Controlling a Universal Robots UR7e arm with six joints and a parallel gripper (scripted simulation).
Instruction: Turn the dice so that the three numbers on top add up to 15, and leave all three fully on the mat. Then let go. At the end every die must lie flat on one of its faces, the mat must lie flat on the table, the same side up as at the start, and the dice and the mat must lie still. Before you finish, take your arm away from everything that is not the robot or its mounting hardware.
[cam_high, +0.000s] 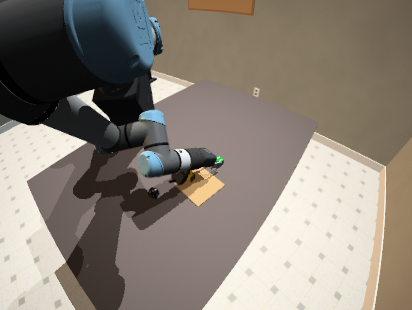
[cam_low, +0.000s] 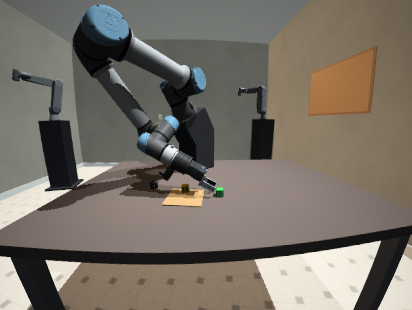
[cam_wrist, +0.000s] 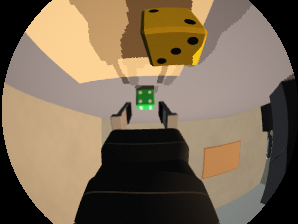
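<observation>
Right now the green die is 30 mm to the left of my hand, 30 mm below it and 10 mm ahead of it. From my hand the other things lie so: black die (220 mm to the right, 150 mm behind, 30 mm below); yellow die (90 mm to the right, 60 mm behind, 20 mm below); tan mat (100 mm to the right, 40 mm below, 20 mm behind).
</observation>
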